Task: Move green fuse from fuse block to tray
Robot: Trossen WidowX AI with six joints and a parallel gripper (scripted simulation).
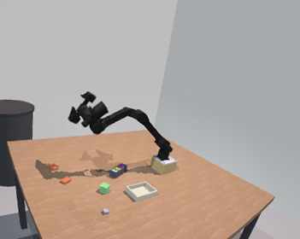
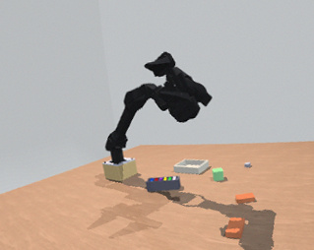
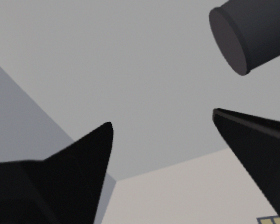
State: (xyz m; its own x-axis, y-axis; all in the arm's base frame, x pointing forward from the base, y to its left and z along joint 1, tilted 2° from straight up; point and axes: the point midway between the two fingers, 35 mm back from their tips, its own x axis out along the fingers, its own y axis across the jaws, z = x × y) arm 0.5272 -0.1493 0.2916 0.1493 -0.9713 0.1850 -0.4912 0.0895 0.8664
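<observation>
Right now the green fuse is 210 mm behind my gripper tip, 200 mm to the left of it and 350 mm below it. Round my gripper tip: white tray: 280 mm behind, 400 mm to the left, 380 mm below; green cube: 90 mm behind, 340 mm to the left, 360 mm below; small grey cube: 40 mm behind, 510 mm to the left, 370 mm below.
</observation>
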